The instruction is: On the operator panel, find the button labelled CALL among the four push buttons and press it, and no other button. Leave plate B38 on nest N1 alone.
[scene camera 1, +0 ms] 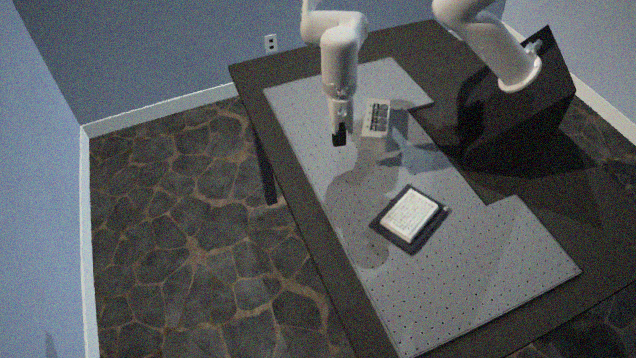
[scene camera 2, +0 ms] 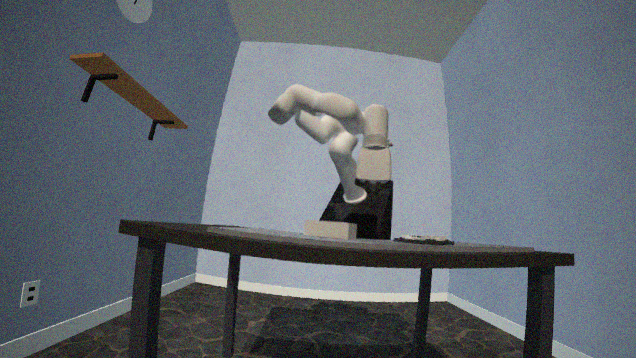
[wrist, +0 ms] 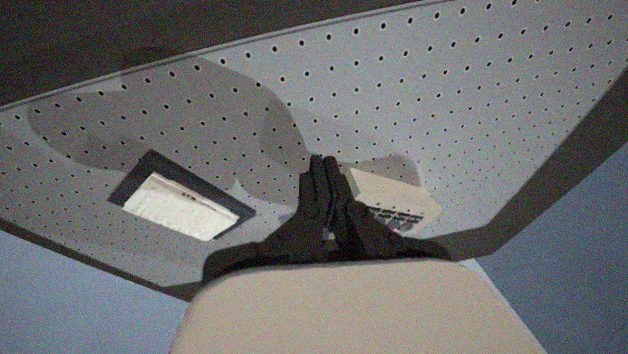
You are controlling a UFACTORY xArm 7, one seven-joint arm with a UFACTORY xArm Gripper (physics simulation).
Labels:
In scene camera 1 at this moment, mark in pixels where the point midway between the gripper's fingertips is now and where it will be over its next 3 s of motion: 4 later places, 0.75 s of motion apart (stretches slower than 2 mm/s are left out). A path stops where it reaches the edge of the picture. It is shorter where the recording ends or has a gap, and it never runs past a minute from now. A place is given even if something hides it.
The gripper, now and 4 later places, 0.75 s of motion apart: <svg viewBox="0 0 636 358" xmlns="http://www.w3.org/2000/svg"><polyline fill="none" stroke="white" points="339,143 330,136 353,128 368,128 372,132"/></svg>

